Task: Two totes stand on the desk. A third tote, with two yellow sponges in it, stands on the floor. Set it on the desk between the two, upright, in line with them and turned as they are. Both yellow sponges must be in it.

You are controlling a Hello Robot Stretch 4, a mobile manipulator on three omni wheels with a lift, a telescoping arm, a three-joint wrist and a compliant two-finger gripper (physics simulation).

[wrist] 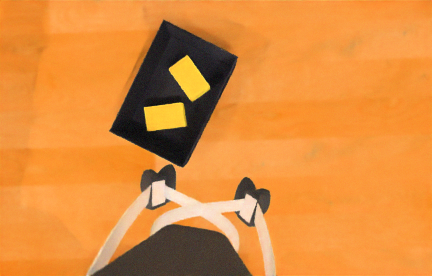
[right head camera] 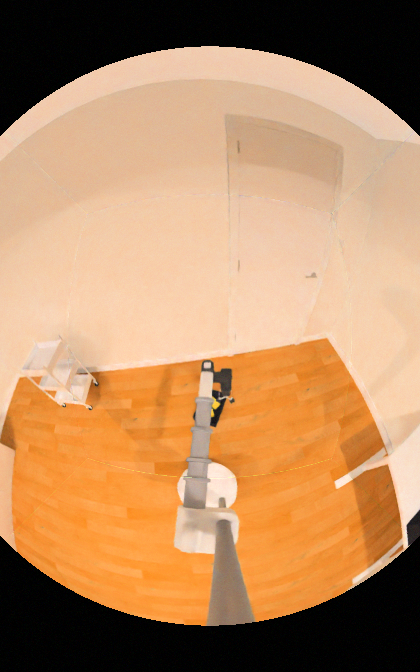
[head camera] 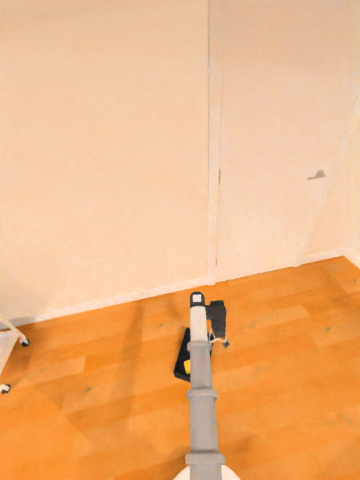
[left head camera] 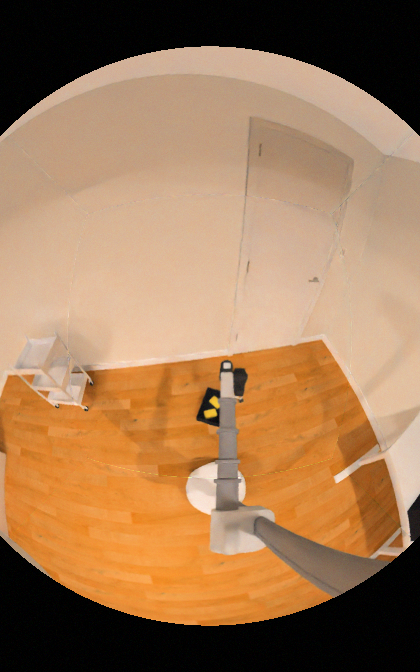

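Note:
The black floor tote (head camera: 184, 347) (left head camera: 206, 399) (right head camera: 216, 419) (wrist: 145, 85) stands upright on the floor, partly hidden by the arm in the head views. In the wrist view one yellow sponge (wrist: 189, 78) lies in its upper part and the other yellow sponge (wrist: 165, 117) lies in its lower part. My gripper (wrist: 206, 185) is open and empty; its left fingertip is just below the tote's lower corner in that view. The white desk (left head camera: 407, 465) shows at the right edge of the left head view, with part of a dark tote (left head camera: 415, 517) at the edge.
A white three-tier cart (left head camera: 36, 372) (right head camera: 41, 373) stands at the left by the wall. A closed door (head camera: 270, 150) is in the wall beyond the tote. A white desk leg (left head camera: 356, 468) (right head camera: 360, 472) reaches over the floor at the right. My arm (head camera: 202, 420) stretches forward over the floor.

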